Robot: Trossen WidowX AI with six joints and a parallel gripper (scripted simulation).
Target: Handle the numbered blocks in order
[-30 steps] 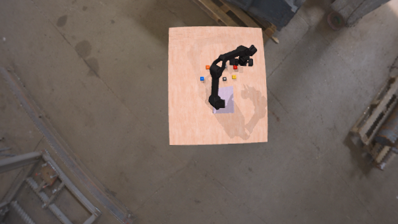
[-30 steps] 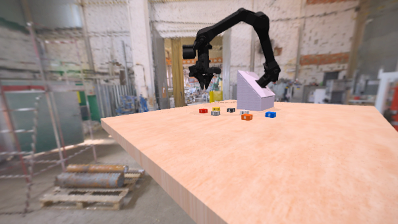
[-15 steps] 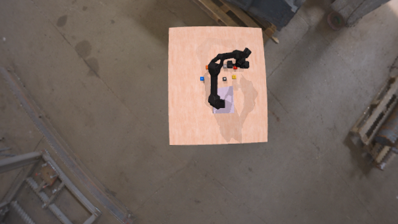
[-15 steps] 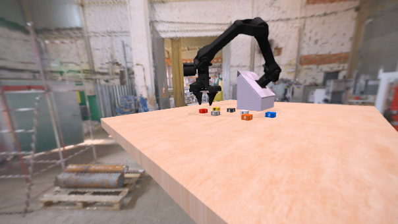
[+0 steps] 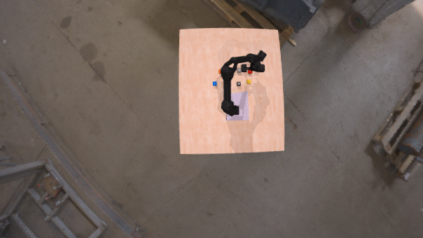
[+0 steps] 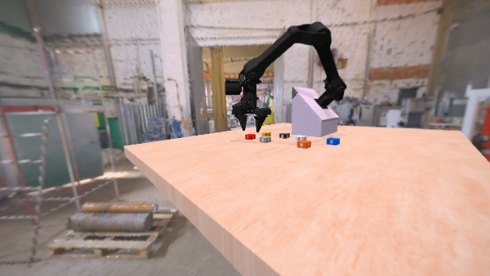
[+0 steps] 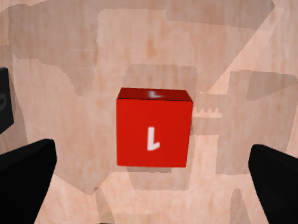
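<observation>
The red block is 20 mm below my gripper tip. Also, from my gripper tip: grey block 90 mm to the left, 20 mm below, 10 mm ahead; then dark block 110 mm behind, 100 mm to the left, 20 mm below; then yellow block 90 mm behind, 20 mm to the left, 20 mm below.
</observation>
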